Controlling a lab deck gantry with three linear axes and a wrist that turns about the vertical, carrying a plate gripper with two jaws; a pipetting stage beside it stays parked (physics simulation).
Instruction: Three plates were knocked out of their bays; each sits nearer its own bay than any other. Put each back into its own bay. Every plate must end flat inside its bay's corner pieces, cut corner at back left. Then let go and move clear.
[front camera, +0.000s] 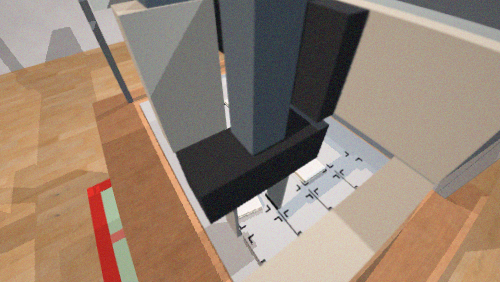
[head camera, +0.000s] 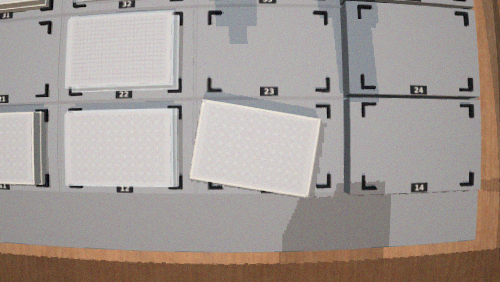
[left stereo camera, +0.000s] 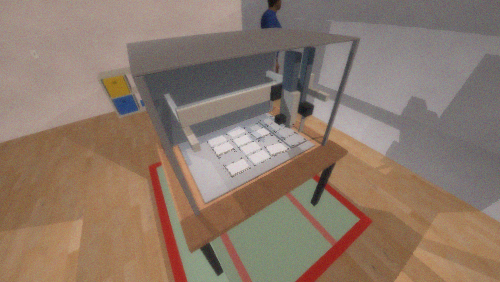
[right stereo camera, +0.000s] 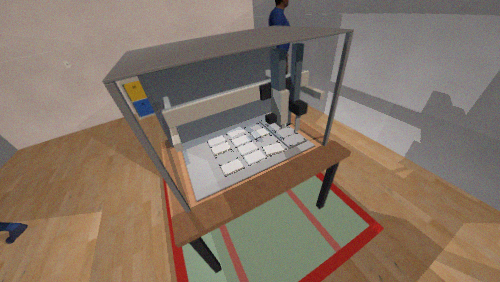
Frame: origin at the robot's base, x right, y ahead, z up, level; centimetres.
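Seen in the pictures: gripper, fingertip midpoint: (front camera: 254, 214) (left stereo camera: 295, 128) (right stereo camera: 292, 127); robot's base, link origin: (left stereo camera: 232, 176) (right stereo camera: 225, 176).
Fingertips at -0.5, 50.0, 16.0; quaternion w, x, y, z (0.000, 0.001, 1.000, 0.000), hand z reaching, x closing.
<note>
Pixels of each thing's middle, then the offset from my fingertips to it, as dx, dy, dz. "*": a spot on its surface instead.
- white plate, body centre: (head camera: 255, 148) (front camera: 237, 193) (right stereo camera: 273, 149) (left stereo camera: 276, 149) -3.7, -12.4, -15.1
- Bay 23, surface spot: (head camera: 214, 86) * -10.5, -16.8, -16.0
A white plate (head camera: 255, 148) (front camera: 250, 207) (left stereo camera: 276, 149) (right stereo camera: 273, 148) lies turned clockwise over the front middle-right bay, whose label is hidden. Its left and front edges cross the corner pieces; two right corner pieces show beside it. Plates (head camera: 122, 50) (head camera: 119, 148) rest at bays 22 and 12. The back plates, such as one (left stereo camera: 236, 132) (right stereo camera: 236, 132), are too small to judge for fit. My gripper (front camera: 257, 221) (left stereo camera: 301, 131) (right stereo camera: 297, 130) is open and empty, high over the right part of the deck; its jaws do not show in the head view.
Bay 23 (head camera: 214, 86) and the right bays 24 (head camera: 367, 84) and 14 (head camera: 369, 182) hold no plate. A plate (head camera: 17, 148) shows partly at bay 11. The pipetting stage (left stereo camera: 290, 107) (right stereo camera: 281, 107) stands left of my gripper. Frame posts (left stereo camera: 341, 95) bound the deck.
</note>
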